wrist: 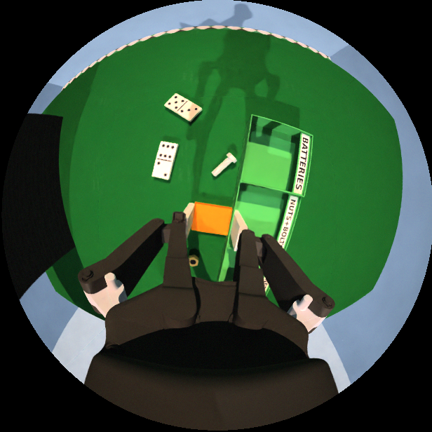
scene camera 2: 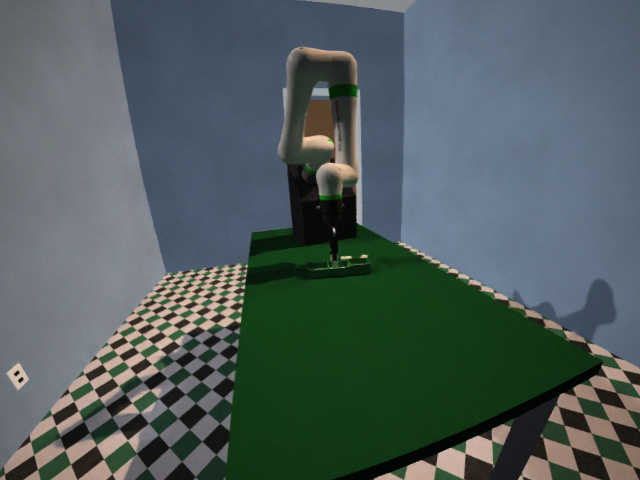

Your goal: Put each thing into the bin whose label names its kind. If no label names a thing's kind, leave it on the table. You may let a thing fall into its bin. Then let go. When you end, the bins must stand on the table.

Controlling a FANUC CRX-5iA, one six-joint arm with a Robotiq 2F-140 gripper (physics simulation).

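Pixels of known places: gripper, between the fingertips: (scene camera 2: 334, 264); arm's base, origin of its link: (scene camera 2: 313, 175).
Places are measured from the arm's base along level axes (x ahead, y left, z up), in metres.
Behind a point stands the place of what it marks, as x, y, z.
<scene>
My gripper (scene camera 2: 334, 262) {0.479, -0.070, -0.372} (wrist: 212, 215) is shut on an orange rectangular block (wrist: 212, 218), one finger pad at each side, low beside the bins. A white bolt (wrist: 223, 165) lies on the table, left of the bins in the wrist view. A brass-coloured nut (wrist: 193, 260) lies close by the left finger, partly hidden. Two white dominoes (wrist: 183, 107) (wrist: 165, 160) lie further left. The green bins (scene camera 2: 352, 270) {0.598, -0.037, -0.357} stand joined in a row: the bin labelled BATTERIES (wrist: 302, 165), the bin labelled NUTS+BOLTS (wrist: 288, 220), and a third, mostly hidden by the right finger.
The green table (scene camera 2: 361, 351) {0.984, -0.194, -0.379} (wrist: 350, 200) carries the bins and the loose things. The dark robot base (scene camera 2: 323, 222) {0.140, -0.001, -0.257} (wrist: 35, 190) stands at its far end in the scene view, at the left in the wrist view. The right finger is over the bins' near wall in the wrist view.
</scene>
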